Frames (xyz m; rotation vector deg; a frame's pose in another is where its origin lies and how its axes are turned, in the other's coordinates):
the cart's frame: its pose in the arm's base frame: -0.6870 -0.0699 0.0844 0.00 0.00 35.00
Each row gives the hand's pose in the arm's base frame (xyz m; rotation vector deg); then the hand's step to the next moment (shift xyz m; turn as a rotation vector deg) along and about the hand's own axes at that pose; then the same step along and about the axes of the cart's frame.
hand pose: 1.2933 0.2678 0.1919 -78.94 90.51 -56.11
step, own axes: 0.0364 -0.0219 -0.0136 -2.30 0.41 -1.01
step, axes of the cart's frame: -0.0278 -0.0267 0.0224 0.63 2.46 0.19
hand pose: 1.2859 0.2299 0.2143 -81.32 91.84 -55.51
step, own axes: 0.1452 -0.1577 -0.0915 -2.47 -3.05 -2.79
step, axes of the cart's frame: -0.1135 -0.1086 0.1722 0.44 2.53 4.08
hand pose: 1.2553 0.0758 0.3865 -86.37 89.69 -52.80
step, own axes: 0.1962 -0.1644 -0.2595 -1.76 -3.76 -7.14
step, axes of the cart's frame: -0.2488 -0.0757 0.2554 -2.93 3.95 6.64
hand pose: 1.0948 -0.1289 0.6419 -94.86 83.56 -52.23
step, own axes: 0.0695 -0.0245 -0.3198 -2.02 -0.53 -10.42
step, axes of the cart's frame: -0.2658 0.0763 0.1767 -6.70 6.28 5.35
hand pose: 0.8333 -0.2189 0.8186 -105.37 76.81 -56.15
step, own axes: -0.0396 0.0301 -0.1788 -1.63 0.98 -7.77
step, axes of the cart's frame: -0.1342 0.1144 0.0580 -5.69 4.87 2.81
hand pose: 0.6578 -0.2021 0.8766 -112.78 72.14 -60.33
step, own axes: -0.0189 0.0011 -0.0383 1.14 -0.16 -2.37
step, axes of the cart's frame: -0.0222 0.0339 0.0134 -1.99 0.05 1.73
